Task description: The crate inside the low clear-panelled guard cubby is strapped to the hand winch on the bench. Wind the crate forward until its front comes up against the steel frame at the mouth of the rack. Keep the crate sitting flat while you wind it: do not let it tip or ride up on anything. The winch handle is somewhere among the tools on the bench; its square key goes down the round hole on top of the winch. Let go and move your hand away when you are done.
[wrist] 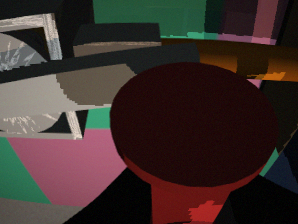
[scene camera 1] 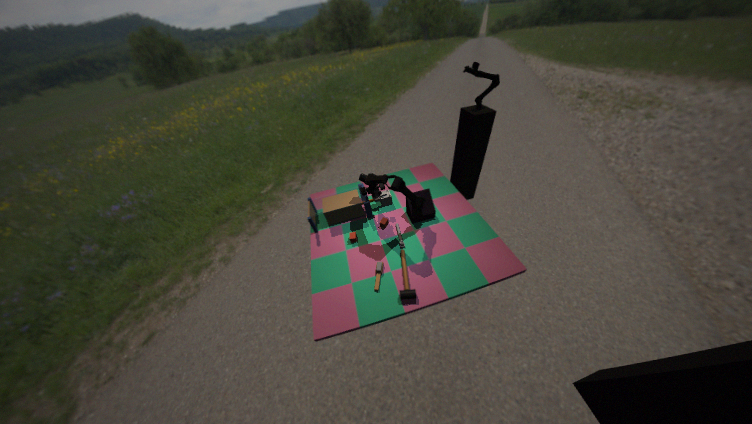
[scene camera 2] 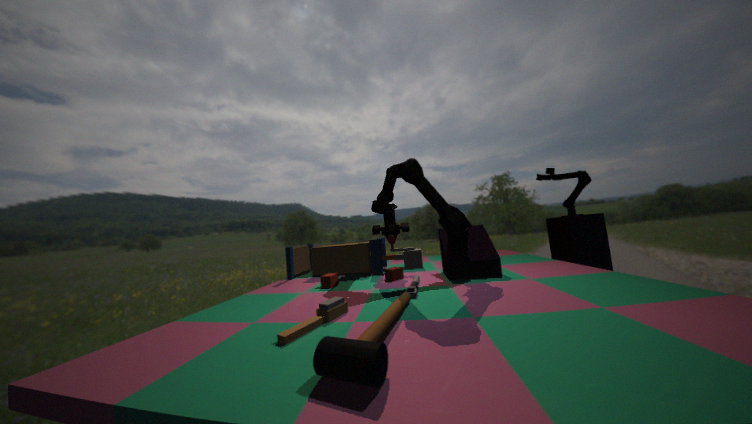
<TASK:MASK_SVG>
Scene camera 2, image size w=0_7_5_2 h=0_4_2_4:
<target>black mallet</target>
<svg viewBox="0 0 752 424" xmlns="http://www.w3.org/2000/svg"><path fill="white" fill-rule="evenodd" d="M411 295L408 292L403 292L356 340L330 336L323 337L318 343L313 356L315 372L323 377L381 388L387 377L389 357L387 346L384 343L378 342L409 304Z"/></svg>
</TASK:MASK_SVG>
